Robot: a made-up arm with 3 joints.
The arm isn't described. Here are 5 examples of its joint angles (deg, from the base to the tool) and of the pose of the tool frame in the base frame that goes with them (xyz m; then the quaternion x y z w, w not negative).
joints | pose
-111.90 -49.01 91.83 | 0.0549 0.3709 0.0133 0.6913 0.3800 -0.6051 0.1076
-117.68 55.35 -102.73 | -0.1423 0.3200 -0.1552 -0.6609 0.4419 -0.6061 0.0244
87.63 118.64 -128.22 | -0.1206 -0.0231 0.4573 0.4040 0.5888 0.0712 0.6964
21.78 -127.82 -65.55 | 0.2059 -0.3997 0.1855 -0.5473 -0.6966 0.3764 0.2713
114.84 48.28 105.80 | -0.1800 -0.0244 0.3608 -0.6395 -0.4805 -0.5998 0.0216
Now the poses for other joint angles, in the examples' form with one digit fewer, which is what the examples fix.
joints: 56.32 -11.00 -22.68
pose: -0.107 -0.453 0.258 -0.477 0.010 0.217 0.852
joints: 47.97 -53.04 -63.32
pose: 0.089 -0.476 0.217 -0.524 -0.156 0.584 0.601
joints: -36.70 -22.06 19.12
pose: -0.094 -0.061 -0.343 0.335 -0.128 -0.214 0.909
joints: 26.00 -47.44 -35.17
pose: 0.042 -0.488 -0.008 -0.315 -0.311 0.356 0.823
